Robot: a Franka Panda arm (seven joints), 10 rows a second.
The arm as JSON. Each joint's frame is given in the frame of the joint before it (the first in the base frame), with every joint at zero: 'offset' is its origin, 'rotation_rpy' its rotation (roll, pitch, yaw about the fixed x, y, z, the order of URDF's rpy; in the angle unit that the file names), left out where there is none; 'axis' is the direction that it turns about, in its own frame. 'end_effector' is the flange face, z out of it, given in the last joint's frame.
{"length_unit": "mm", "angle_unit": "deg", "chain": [
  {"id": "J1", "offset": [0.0, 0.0, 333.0], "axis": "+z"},
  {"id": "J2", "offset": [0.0, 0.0, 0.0], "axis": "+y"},
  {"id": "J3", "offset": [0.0, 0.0, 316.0], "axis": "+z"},
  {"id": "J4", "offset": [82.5, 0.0, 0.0], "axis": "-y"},
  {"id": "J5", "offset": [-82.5, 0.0, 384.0], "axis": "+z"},
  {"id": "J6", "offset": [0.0, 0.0, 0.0], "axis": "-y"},
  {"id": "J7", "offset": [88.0, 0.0, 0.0], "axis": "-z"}
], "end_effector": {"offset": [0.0, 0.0, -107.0], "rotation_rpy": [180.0, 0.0, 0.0]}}
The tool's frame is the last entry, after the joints.
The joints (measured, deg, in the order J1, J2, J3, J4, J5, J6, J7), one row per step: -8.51 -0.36 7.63 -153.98 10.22 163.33 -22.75; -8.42 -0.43 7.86 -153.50 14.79 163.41 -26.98; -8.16 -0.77 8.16 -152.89 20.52 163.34 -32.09; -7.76 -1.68 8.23 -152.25 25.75 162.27 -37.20; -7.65 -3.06 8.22 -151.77 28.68 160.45 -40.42; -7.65 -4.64 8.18 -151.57 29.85 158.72 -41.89; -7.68 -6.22 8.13 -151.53 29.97 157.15 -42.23; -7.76 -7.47 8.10 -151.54 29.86 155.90 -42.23; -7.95 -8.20 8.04 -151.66 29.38 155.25 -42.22
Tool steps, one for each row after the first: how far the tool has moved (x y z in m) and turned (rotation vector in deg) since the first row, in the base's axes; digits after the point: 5 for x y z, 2 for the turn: 0.00276 -0.00186 0.00319 1.25 -0.90 0.38; 0.00599 -0.00277 0.00865 2.83 -2.24 0.86; 0.00846 -0.00280 0.01677 4.47 -3.36 1.88; 0.00975 -0.00259 0.02659 5.75 -4.02 2.96; 0.00982 -0.00198 0.03673 6.53 -4.49 3.77; 0.00912 -0.00105 0.04631 6.96 -4.77 4.33; 0.00816 -0.00052 0.05362 7.24 -4.90 4.65; 0.00698 -0.00149 0.05729 7.14 -4.90 4.96
